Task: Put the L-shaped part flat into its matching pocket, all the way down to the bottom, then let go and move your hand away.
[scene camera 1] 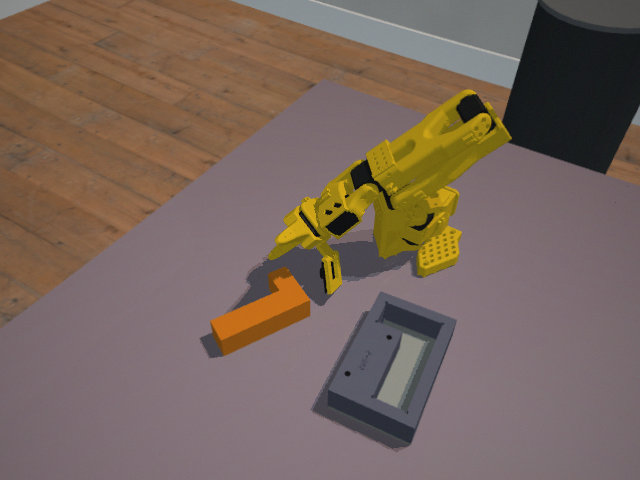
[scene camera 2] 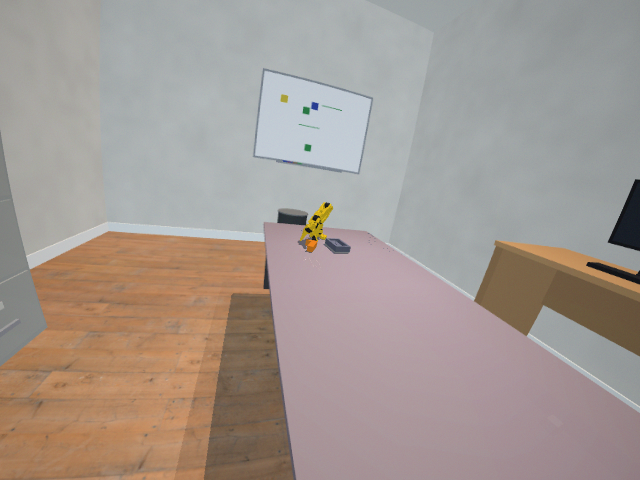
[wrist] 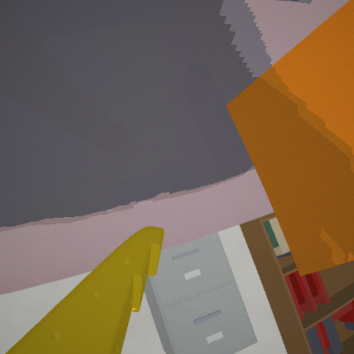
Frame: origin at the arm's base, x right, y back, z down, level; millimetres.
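Where they show: end effector, tool point: (scene camera 1: 271, 256) (scene camera 2: 300, 240) (wrist: 160, 245); arm's base, origin of the base link: (scene camera 1: 409, 254) (scene camera 2: 318, 238).
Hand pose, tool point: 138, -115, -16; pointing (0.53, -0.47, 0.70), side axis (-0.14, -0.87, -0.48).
Each offset is from my tool point to the centre of the thing, as dx, dy, dz. "spot": to the spot under its first point. Level surfaces: height alone.
The orange L-shaped part @(-35, -75, +1) (scene camera 1: 263, 316) (scene camera 2: 311, 246) lies flat on the table, left of the pocket block in scene camera 1, its short leg toward the arm. In the wrist view the orange part @(spot: -40, -16, +3) (wrist: 300, 145) fills the right side. The dark grey block @(-202, -51, -2) (scene camera 1: 356, 361) (scene camera 2: 338, 250) has an L-shaped pocket with a pale bottom, and the pocket is empty. My gripper (scene camera 1: 299, 273) is fully open and empty, its two jaws spread wide just behind the part's short leg, a little above the table. One notched jaw shows at the lower left of the wrist view.
The pinkish table @(dz +16) (scene camera 1: 155, 413) (scene camera 2: 413, 361) bears the arm, whose yellow base (scene camera 1: 439, 253) stands behind the block. A dark bin (scene camera 1: 568, 82) stands beyond the table. A grey cabinet (wrist: 200, 300) and a bookshelf (wrist: 260, 255) show in the wrist view.
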